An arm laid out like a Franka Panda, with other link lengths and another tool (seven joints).
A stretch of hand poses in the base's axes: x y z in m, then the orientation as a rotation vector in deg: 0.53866 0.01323 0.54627 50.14 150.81 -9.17; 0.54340 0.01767 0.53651 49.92 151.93 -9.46; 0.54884 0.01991 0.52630 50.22 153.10 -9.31; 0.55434 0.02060 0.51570 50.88 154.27 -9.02; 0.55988 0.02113 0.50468 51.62 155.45 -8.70; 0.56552 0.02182 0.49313 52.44 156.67 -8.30; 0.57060 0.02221 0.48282 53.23 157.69 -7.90; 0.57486 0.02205 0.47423 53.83 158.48 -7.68; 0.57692 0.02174 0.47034 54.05 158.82 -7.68; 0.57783 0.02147 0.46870 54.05 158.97 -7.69; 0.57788 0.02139 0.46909 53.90 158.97 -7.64; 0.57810 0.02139 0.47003 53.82 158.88 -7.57
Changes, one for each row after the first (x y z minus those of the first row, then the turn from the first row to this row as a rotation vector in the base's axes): 0.00474 0.00444 -0.00976 0.10 1.05 0.30; 0.01018 0.00668 -0.01997 0.62 2.14 0.32; 0.01568 0.00737 -0.03057 1.29 3.27 0.11; 0.02122 0.00790 -0.04159 2.00 4.43 -0.14; 0.02686 0.00859 -0.05314 2.79 5.62 -0.43; 0.03194 0.00898 -0.06345 3.51 6.63 -0.73; 0.03620 0.00882 -0.07204 4.00 7.43 -0.96; 0.03826 0.00851 -0.07593 4.15 7.79 -1.05; 0.03917 0.00824 -0.07757 4.19 7.93 -1.03; 0.03922 0.00816 -0.07718 4.19 7.88 -0.92; 0.03944 0.00816 -0.07624 4.19 7.77 -0.88
